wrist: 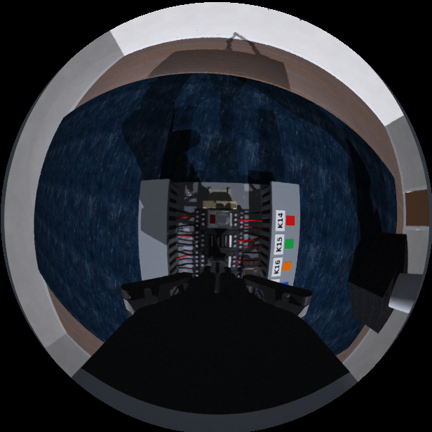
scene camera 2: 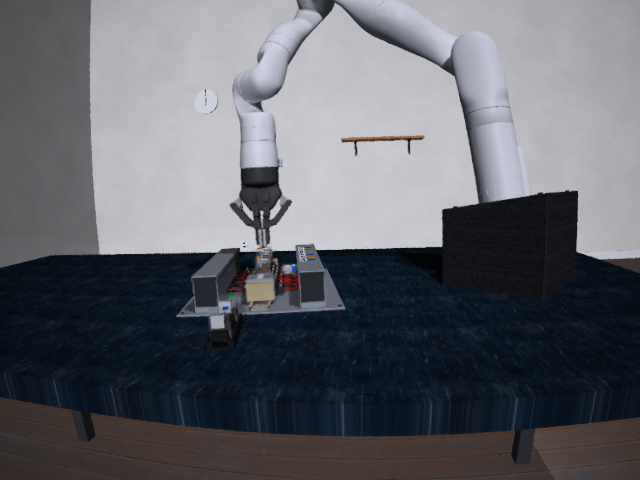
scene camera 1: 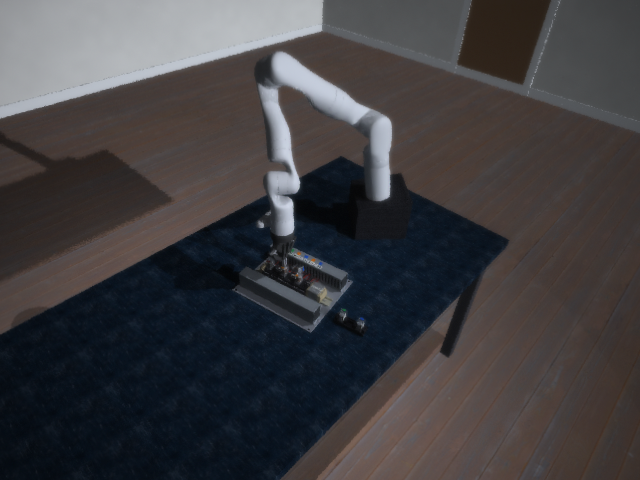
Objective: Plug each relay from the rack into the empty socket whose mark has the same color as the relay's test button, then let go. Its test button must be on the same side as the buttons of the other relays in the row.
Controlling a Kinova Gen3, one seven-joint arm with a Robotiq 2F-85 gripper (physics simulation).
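Frame: origin at the arm's base, x ahead, y down, z left, level; millimetres.
Seen in the pictures: gripper, fingertip midpoint: [scene camera 2: 263, 247] [scene camera 1: 282, 265]; arm's base, link origin: [scene camera 2: 502, 200] [scene camera 1: 377, 194].
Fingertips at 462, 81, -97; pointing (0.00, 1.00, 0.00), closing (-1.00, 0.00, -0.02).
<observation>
Pixels of each thing's top centre, then the offset from my fingertips to it, as dx, dy, dz.
- relay with a blue button, top centre: [scene camera 2: 289, 261] [scene camera 1: 297, 265] -51, +27, +22
- black rack, top centre: [scene camera 2: 224, 319] [scene camera 1: 350, 321] +27, +54, +293
- green-button relay, top centre: [scene camera 2: 226, 294] [scene camera 1: 342, 311] +29, +28, +261
- blue-button relay, top centre: [scene camera 2: 219, 307] [scene camera 1: 360, 320] +26, +28, +324
- cream end block, top centre: [scene camera 2: 260, 276] [scene camera 1: 316, 287] -6, +30, +136
My gripper [scene camera 1: 284, 262] [scene camera 2: 263, 244] [wrist: 216, 269] is shut and empty, low over the socket row. In the wrist view a relay with a red test button [wrist: 219, 218] stands at K14, button on the left; dark socket openings [wrist: 216, 243] show at K15. Relays with orange buttons [scene camera 2: 263, 255] show in the row below the fingertips; I cannot tell how they are seated. A relay with a blue button [scene camera 2: 288, 269] sits among the wires between the row and the marked duct. The black rack [scene camera 1: 351, 326] holds a green-button relay [scene camera 1: 342, 314] and a blue-button relay [scene camera 1: 360, 323] [scene camera 2: 217, 320].
Grey wire ducts [scene camera 1: 279, 294] [scene camera 2: 311, 264] [wrist: 154, 230] flank the row on the panel. The right one carries K labels and colored marks [wrist: 290, 220]. A cream end block [scene camera 1: 316, 291] [scene camera 2: 260, 290] stands at the near end. The black robot base [scene camera 1: 381, 217] [scene camera 2: 509, 245] is to the right.
</observation>
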